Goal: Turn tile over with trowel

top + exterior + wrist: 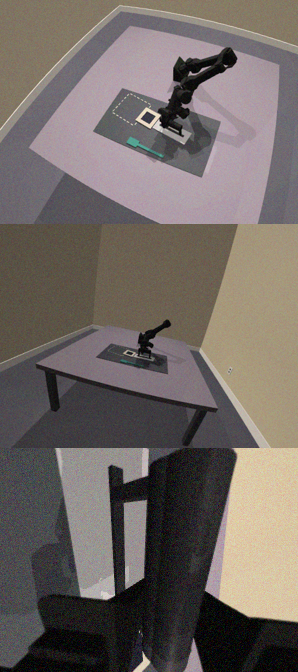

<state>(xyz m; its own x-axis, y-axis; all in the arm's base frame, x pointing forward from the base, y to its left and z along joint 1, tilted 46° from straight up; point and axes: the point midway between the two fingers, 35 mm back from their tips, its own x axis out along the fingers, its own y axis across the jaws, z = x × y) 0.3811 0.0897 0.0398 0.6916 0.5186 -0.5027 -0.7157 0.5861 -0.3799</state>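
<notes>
Right now the dark mat is 80 mm below my gripper tip, 60 mm to the right of it and 10 mm behind it. Also, from my gripper tip: teal flat tool 130 mm ahead, 70 mm to the right, 50 mm below; tan square tile 130 mm to the right, 50 mm below, 40 mm behind.
</notes>
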